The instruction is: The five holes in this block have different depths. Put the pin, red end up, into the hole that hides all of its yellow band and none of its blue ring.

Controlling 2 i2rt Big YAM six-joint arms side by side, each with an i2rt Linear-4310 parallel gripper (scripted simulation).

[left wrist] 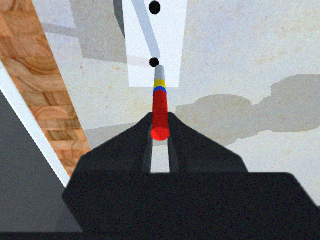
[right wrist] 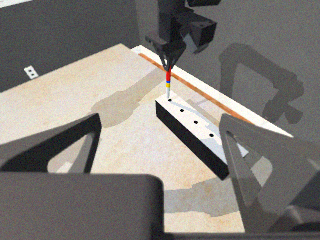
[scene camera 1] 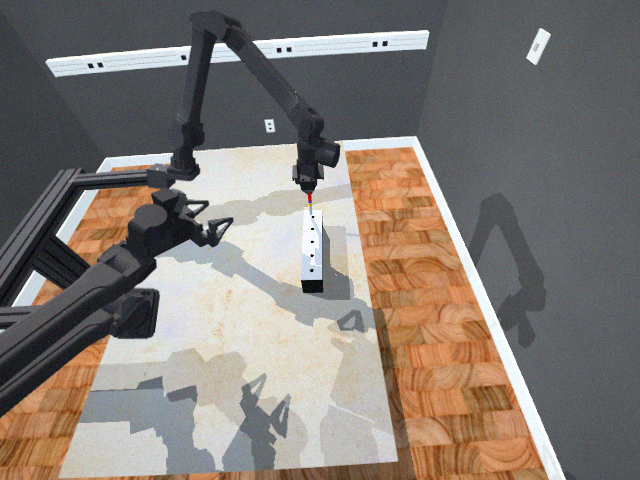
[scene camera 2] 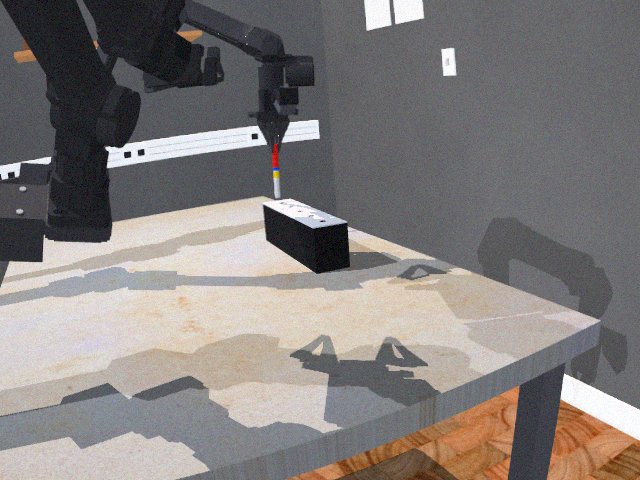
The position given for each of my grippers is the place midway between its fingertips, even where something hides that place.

I see my left gripper (scene camera 2: 274, 153), my right gripper (scene camera 2: 199, 80), a block (scene camera 2: 319, 241) and a pin (left wrist: 160, 131).
The block shows as well in the right wrist view (right wrist: 202, 137) and in scene camera 1 (scene camera 1: 312, 247). My left gripper shows as well in the left wrist view (left wrist: 160, 118) and in the right wrist view (right wrist: 168, 69). My right gripper shows as well in the right wrist view (right wrist: 160, 120) and in scene camera 1 (scene camera 1: 220, 210).
